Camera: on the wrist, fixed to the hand. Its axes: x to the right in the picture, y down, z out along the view.
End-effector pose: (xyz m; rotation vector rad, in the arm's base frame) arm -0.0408 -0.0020 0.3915 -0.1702 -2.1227 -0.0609
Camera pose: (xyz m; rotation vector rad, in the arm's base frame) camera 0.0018 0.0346 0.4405 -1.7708 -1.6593 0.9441
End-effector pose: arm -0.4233 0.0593 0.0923 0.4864 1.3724 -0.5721
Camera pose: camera -0.4388 0.1252 0.0613 1.2650 0.4343 0.6197
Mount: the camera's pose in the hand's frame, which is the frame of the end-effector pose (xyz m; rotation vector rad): 0.0229 0.0412 -0.0577 0.0470 -0.2378 1.5686
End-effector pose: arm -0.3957 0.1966 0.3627 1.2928 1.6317 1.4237
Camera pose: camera -0.4441 0.1946 0.4193 -2.4705 -0.1968 -1.5483
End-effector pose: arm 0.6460 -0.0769 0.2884 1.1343 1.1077 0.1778
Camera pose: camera 0.6288 -0.0070 0.3076 1.7848 -0.2027 1.1808
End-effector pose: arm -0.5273 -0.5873 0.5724 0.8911 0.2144 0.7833
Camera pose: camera -0.5600 -0.5204 0.5709 1.1082 -0.8009 2.0810
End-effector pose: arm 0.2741 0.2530 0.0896 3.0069 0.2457 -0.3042
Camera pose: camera 0.3142 0.2232 0.1448 2.1972 -1.9217 -0.4123
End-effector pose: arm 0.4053 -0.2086 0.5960 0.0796 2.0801 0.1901
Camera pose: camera 0.3429 -0.1708 0.6112 1.6501 1.3447 0.9846
